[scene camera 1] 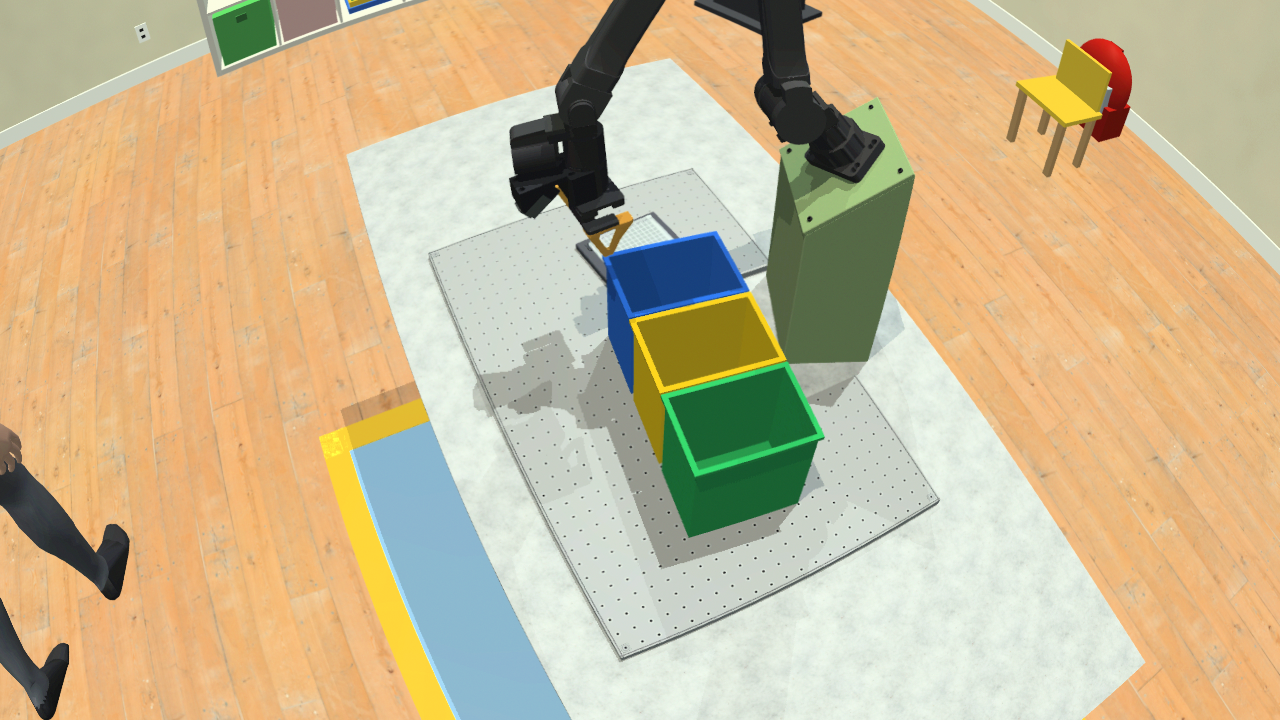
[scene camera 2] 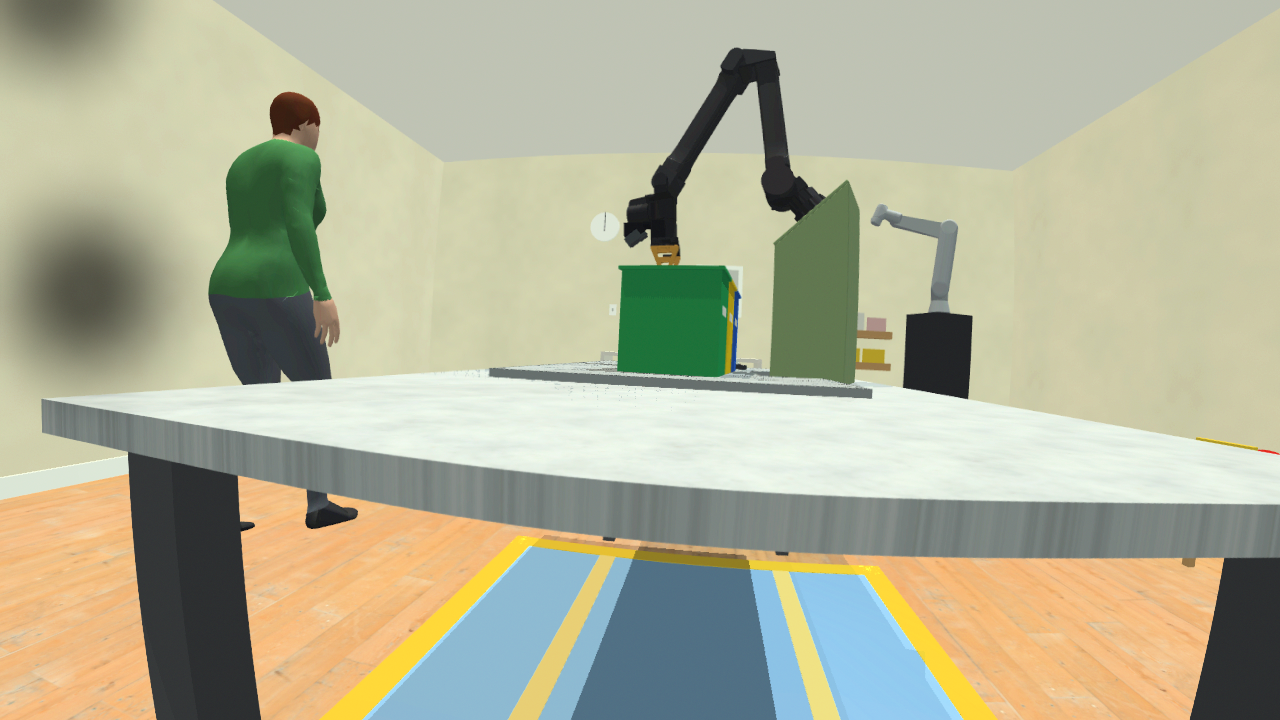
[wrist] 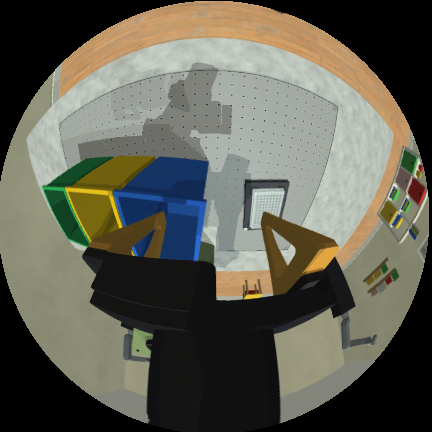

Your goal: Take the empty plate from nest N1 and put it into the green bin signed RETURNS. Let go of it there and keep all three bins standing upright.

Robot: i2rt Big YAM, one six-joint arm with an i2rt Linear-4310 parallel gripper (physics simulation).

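Where they show: gripper, between the fingertips: (scene camera 1: 594, 235) (wrist: 213, 216); arm's base, origin of its link: (scene camera 1: 847, 153) (scene camera 2: 822, 222).
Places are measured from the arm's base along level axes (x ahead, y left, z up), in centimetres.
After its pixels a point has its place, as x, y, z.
Observation:
The white, grid-patterned plate (scene camera 1: 646, 231) {10.4, -31.6, -32.6} (wrist: 267, 206) {15.1, -31.9, -32.6} lies in a dark nest frame (scene camera 1: 588, 259) {21.4, -34.5, -34.0} (wrist: 247, 192) {20.0, -27.3, -33.8} beside the blue bin. No nest label is readable. My gripper (scene camera 1: 601, 243) {30.8, -21.8, -13.4} (scene camera 2: 666, 257) {30.8, -21.8, -13.4} (wrist: 213, 216) {30.8, -21.8, -13.4} is open and empty, pointing down above bin-rim height. In the wrist view its left finger overlaps the blue bin, and its right fingertip shows at the plate's lower edge. The green bin (scene camera 1: 742, 494) {40.8, 17.6, -26.5} (scene camera 2: 671, 322) {39.1, 18.5, -26.4} (wrist: 82, 172) {42.4, 4.8, -24.1}, yellow bin (scene camera 1: 648, 394) {39.0, -2.2, -24.9} (wrist: 114, 172) {37.8, -4.5, -24.1} and blue bin (scene camera 1: 619, 340) {32.9, -14.4, -29.0} (wrist: 179, 175) {32.1, -16.1, -24.6} stand upright in a row. The RETURNS sign is not readable.
The bins stand on a perforated board (scene camera 1: 554, 465) {52.5, -7.6, -35.0} (scene camera 2: 537, 373) {60.2, 24.5, -35.4}. The arm's tall green pedestal (scene camera 1: 832, 286) {9.0, 6.5, -17.9} (scene camera 2: 810, 313) {7.3, 8.0, -22.0} stands beside the bins. A person (scene camera 2: 268, 223) stands beyond the table, and a grey arm (scene camera 2: 942, 268) stands in the background.

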